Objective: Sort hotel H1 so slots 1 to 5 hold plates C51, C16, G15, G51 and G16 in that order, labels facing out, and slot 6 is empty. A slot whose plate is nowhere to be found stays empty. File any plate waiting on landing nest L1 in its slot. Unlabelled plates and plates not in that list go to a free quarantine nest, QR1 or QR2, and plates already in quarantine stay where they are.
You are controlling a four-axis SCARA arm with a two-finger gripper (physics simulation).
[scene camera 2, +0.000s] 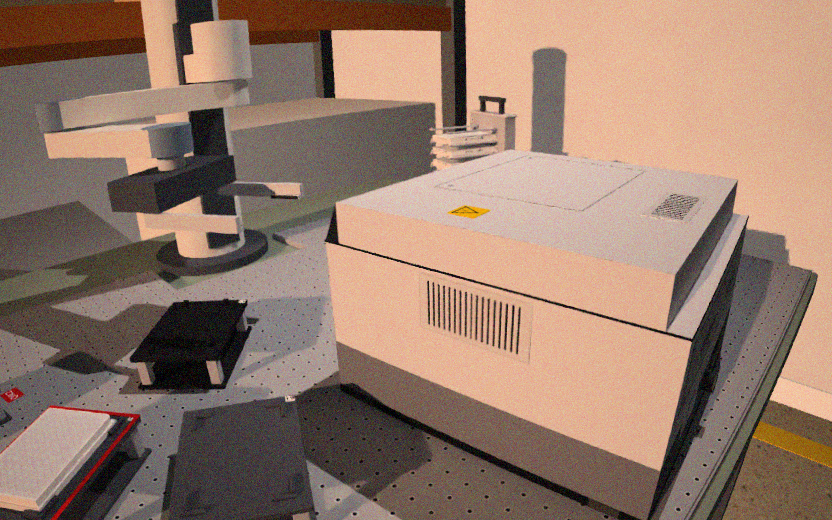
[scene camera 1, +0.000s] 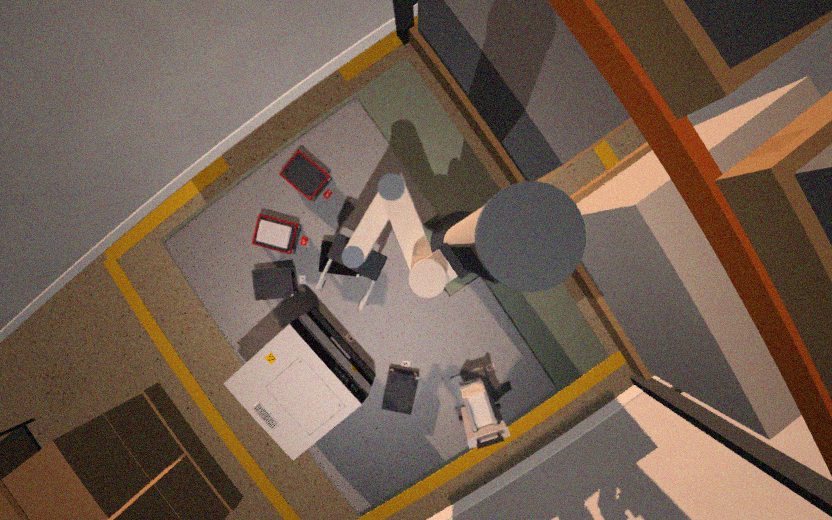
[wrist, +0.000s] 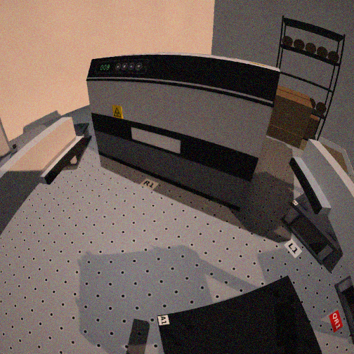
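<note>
My gripper point(scene camera 1: 340, 298) point(scene camera 2: 269, 208) point(wrist: 187, 134) is open and empty, above the table beside the black nest A1 point(scene camera 2: 190, 331) point(wrist: 240, 320). Hotel H1 point(scene camera 1: 489, 436) point(scene camera 2: 501, 128) stands at the far side with several pale plates point(scene camera 2: 464, 139) stacked in it; their labels are too small to read. Landing nest L1 point(scene camera 1: 274, 280) point(scene camera 2: 239, 453) point(wrist: 312, 235) is bare. Quarantine nest QR1 point(scene camera 1: 256, 228) point(scene camera 2: 92, 475) holds a white plate point(scene camera 1: 274, 234) point(scene camera 2: 55, 450). The other red-rimmed nest, QR2 point(scene camera 1: 304, 174), is bare. The hotel does not show in the wrist view.
A large white instrument point(scene camera 1: 294, 392) point(scene camera 2: 503, 306) point(wrist: 180, 105) stands beside L1, its dark front facing the gripper, with label R1 point(wrist: 149, 184) before it. Another dark nest point(scene camera 1: 401, 389) stands between instrument and hotel. The arm column point(scene camera 1: 530, 236) point(scene camera 2: 162, 55) rises at the table's rear.
</note>
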